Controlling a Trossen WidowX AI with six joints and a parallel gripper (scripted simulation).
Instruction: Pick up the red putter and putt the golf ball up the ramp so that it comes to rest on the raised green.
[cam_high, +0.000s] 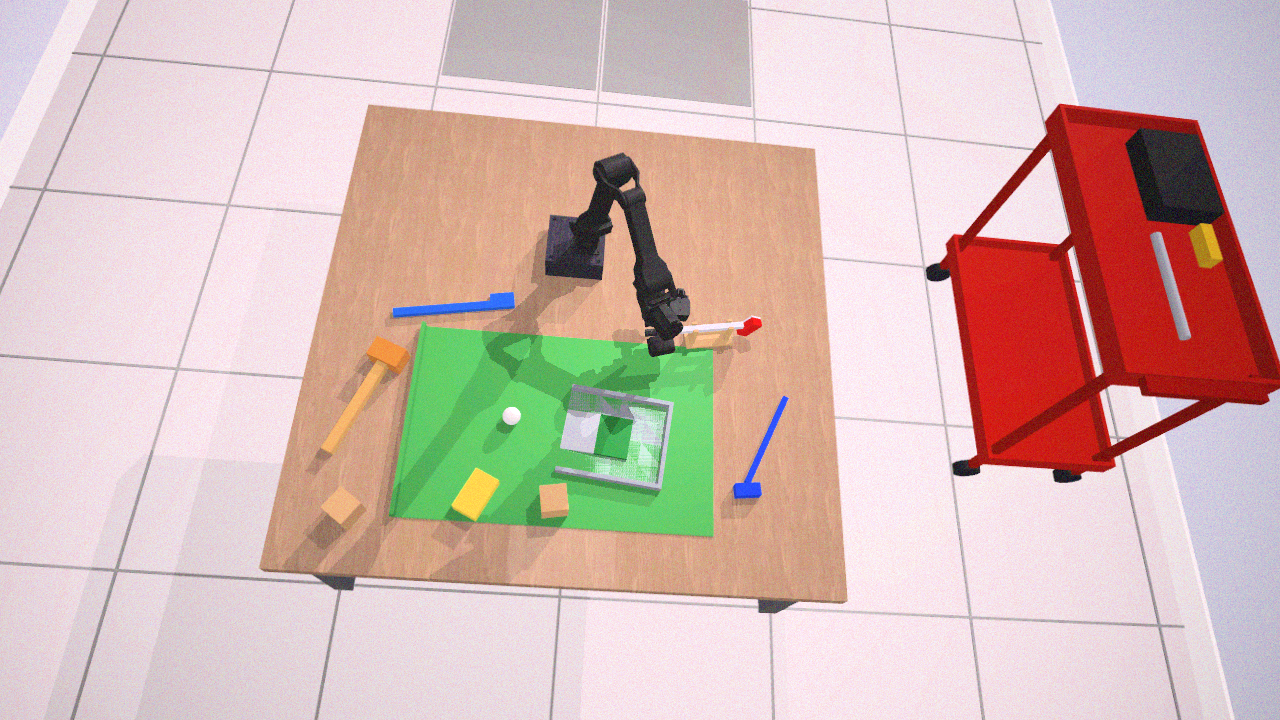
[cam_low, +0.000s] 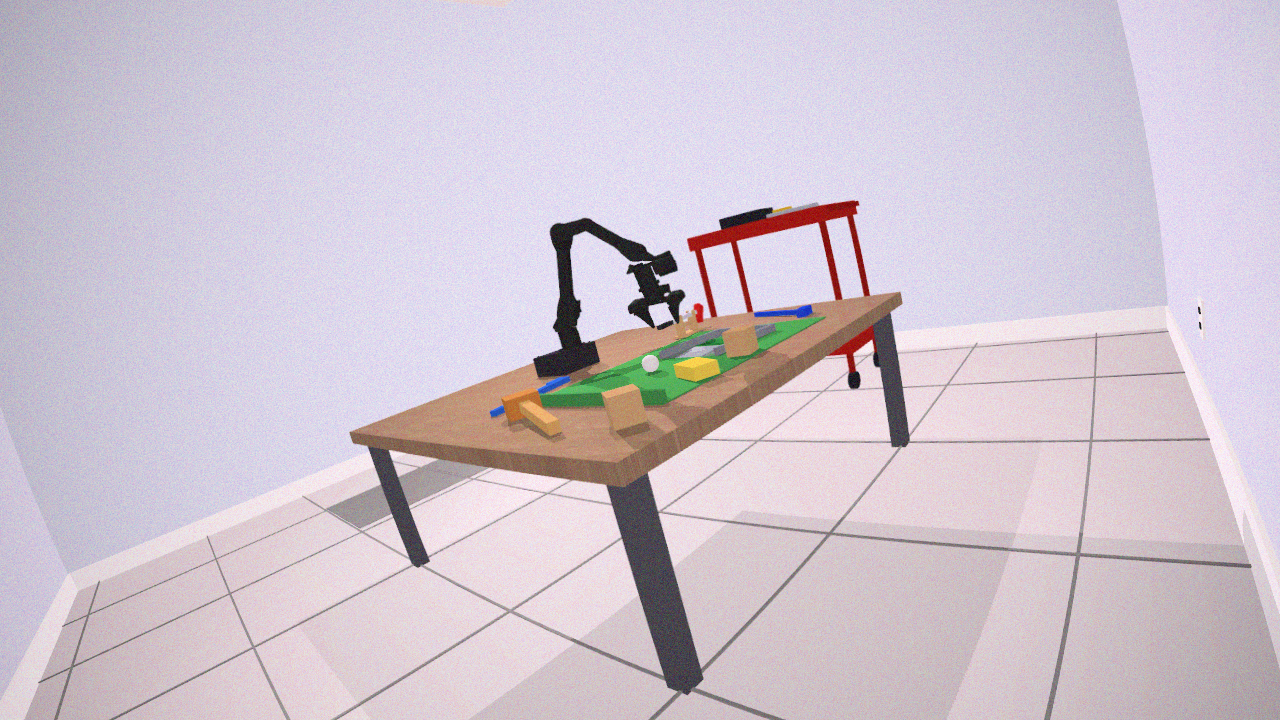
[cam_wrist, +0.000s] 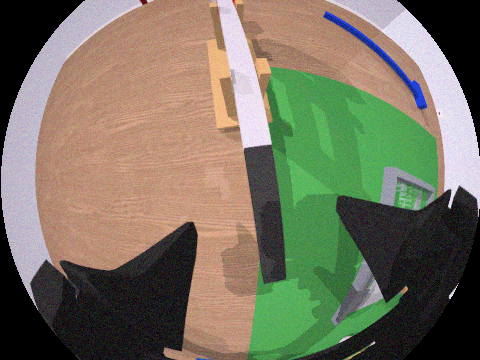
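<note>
My gripper tip is now 2 cm past the red putter and 11 cm to the right of it. The rest, counted from my gripper tip: green mat (23 cm ahead, 24 cm to the right, 6 cm below); white golf ball (21 cm ahead, 36 cm to the right, 4 cm below); wooden stand (2 cm behind, 13 cm to the left, 2 cm below).
</note>
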